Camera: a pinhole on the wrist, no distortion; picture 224 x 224 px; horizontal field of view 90.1 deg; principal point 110.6 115.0 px. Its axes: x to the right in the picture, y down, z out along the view. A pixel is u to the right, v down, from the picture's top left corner.
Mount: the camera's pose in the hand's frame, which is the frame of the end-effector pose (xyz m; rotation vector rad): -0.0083 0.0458 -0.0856 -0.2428 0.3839 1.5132
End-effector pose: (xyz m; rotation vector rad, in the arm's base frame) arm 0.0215 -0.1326 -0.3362 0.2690 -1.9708 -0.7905
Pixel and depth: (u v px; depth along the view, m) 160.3 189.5 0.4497
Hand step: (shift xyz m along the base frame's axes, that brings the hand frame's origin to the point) -0.0406 0.5629 -0.0096
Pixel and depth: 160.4 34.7 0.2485
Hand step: -0.1403 0.1202 0.2571
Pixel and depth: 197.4 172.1 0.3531
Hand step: 0.0134 0.4745 0.1258
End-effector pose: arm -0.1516 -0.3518 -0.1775 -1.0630 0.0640 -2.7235
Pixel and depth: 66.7 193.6 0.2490
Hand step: 0.2576 -0.0177 0.0301
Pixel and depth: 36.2 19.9 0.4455
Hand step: -0.0294 -0.0013 0.5799
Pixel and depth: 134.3 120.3 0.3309
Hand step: 0.1674 -0.2283 0.1184
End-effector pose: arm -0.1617 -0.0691 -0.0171 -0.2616 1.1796 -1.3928
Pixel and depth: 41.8 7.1 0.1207
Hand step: 0.0161 -0.1161 -0.0502
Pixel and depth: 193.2 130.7 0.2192
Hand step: 0.2171 0.0578 -0.1788
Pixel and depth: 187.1 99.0 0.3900
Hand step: 0.3704 -0.0418 -0.2983
